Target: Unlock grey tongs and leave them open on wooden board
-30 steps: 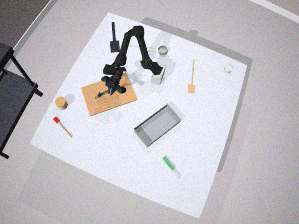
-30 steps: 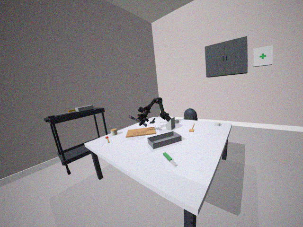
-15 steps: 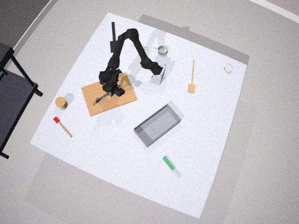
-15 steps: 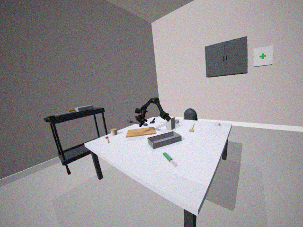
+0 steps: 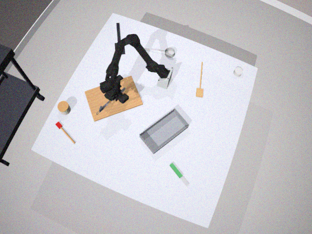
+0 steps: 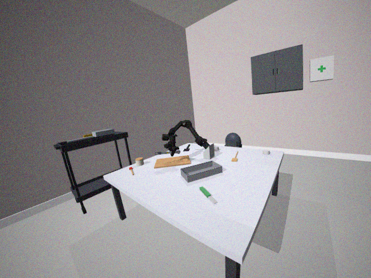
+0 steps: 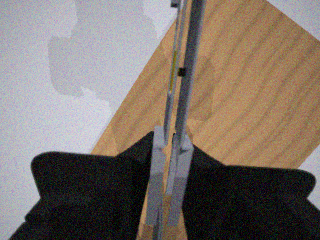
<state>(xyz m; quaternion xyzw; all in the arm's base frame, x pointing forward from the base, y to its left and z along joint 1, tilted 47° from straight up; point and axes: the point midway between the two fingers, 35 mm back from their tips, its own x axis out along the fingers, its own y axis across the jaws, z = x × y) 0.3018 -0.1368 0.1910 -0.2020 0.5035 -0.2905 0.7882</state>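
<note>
The yellow mark lies 40 mm ahead of my gripper tip, 10 mm to the right of it and 50 mm above it. Round my gripper tip: wooden board 40 mm behind, 40 mm to the right, 70 mm below; black spatula 500 mm behind, 240 mm to the right, 80 mm below; roasting tin 40 mm ahead, 380 mm to the left, 50 mm below.
</note>
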